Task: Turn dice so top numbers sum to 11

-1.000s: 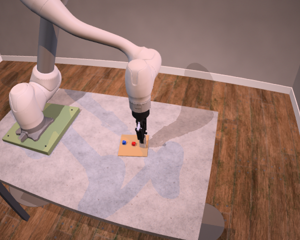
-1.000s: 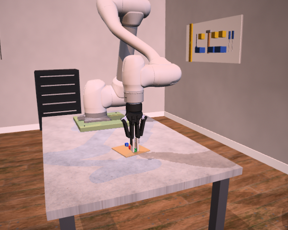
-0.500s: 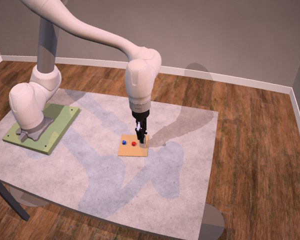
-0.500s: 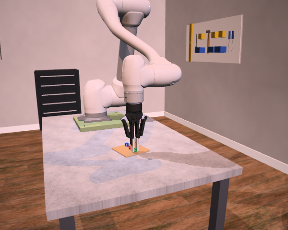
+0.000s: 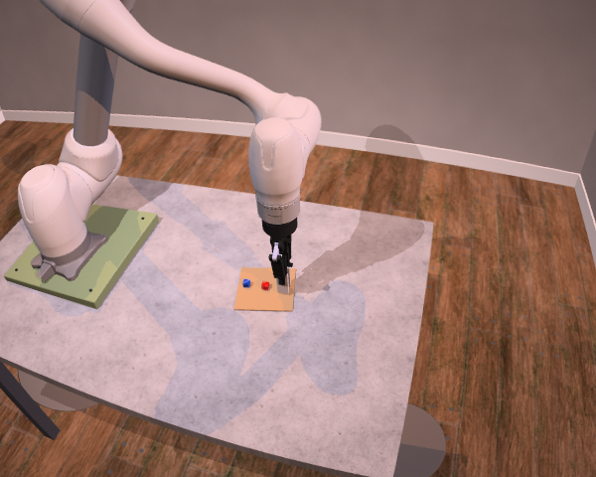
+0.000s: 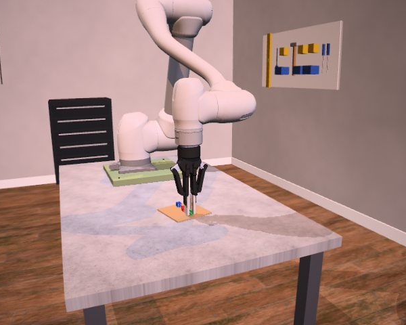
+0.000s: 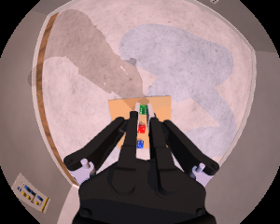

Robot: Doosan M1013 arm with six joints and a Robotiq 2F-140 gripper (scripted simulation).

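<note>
Right now the green die is 30 mm below my hand. The rest, counted from my hand: red die: 50 mm behind, 10 mm to the right, 30 mm below; then orange mat: 50 mm behind, 10 mm to the right, 40 mm below; then blue die: 90 mm behind, 10 mm to the right, 30 mm below.
</note>
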